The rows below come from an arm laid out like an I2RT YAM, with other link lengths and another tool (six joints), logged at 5 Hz.
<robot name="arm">
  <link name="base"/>
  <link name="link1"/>
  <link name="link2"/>
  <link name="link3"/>
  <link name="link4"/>
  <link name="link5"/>
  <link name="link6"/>
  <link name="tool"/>
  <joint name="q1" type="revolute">
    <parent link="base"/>
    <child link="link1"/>
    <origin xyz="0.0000 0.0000 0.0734"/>
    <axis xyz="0 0 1"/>
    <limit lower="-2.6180" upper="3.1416"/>
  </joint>
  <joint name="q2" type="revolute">
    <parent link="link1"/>
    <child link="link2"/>
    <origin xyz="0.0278 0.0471 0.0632"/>
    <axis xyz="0 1 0"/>
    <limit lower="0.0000" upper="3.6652"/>
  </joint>
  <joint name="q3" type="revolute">
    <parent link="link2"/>
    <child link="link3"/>
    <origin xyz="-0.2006 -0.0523 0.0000"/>
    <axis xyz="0 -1 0"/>
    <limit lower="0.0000" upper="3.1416"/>
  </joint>
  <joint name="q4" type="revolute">
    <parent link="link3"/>
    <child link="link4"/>
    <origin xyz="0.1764 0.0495 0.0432"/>
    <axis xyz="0 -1 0"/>
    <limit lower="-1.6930" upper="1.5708"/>
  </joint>
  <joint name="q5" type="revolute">
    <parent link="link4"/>
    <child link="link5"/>
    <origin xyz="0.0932 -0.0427 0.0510"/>
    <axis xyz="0 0 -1"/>
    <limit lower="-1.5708" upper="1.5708"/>
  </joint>
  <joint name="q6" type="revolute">
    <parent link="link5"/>
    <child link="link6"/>
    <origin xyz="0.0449 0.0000 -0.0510"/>
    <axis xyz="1 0 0"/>
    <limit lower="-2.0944" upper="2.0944"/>
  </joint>
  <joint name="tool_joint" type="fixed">
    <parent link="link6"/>
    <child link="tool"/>
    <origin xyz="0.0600 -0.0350 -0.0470" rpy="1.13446 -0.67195 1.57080"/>
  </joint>
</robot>
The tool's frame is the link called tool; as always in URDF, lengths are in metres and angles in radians.
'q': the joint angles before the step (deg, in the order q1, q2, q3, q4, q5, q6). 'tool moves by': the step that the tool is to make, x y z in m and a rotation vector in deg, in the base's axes. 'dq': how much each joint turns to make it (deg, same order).
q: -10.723, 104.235, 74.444, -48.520, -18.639, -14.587
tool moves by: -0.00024, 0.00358, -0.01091, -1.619, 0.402, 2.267
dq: 1.580, 0.882, -2.546, 2.987, 1.494, -1.055
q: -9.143, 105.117, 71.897, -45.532, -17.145, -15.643
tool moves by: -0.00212, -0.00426, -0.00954, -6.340, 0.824, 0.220
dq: 1.848, 0.702, -3.068, 3.944, 6.588, 0.348
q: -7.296, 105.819, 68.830, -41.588, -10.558, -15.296
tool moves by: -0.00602, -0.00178, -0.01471, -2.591, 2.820, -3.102
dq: 0.528, 3.075, -1.501, 2.564, 3.526, 3.078
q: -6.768, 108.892, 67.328, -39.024, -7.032, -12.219
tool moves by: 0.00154, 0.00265, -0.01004, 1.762, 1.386, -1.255
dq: -0.175, 3.163, 1.139, 0.615, -1.402, 1.319
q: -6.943, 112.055, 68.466, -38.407, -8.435, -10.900
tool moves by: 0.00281, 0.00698, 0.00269, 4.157, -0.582, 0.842
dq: -0.176, -0.252, 1.229, -1.492, -4.298, -0.431
